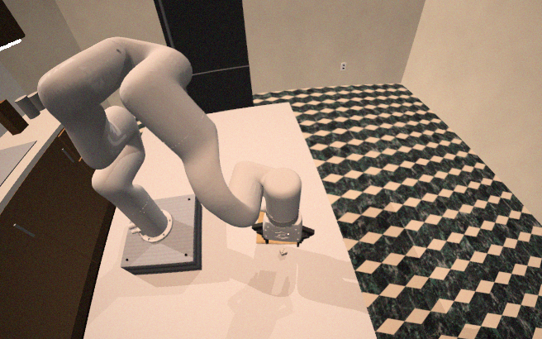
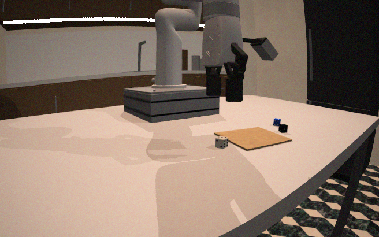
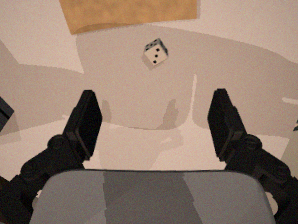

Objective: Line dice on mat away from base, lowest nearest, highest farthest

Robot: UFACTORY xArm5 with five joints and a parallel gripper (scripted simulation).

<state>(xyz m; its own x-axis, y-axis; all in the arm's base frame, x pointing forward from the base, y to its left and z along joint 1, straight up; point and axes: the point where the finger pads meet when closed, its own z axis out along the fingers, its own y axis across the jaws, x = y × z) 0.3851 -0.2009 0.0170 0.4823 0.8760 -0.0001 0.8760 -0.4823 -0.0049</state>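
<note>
Now: hand 10 cm above the white die. Also, from my hand: black die (21 cm to the left, 10 cm below, 6 cm ahead); blue die (27 cm to the left, 10 cm below, 1 cm ahead); tan mat (10 cm to the left, 10 cm below, 2 cm ahead).
</note>
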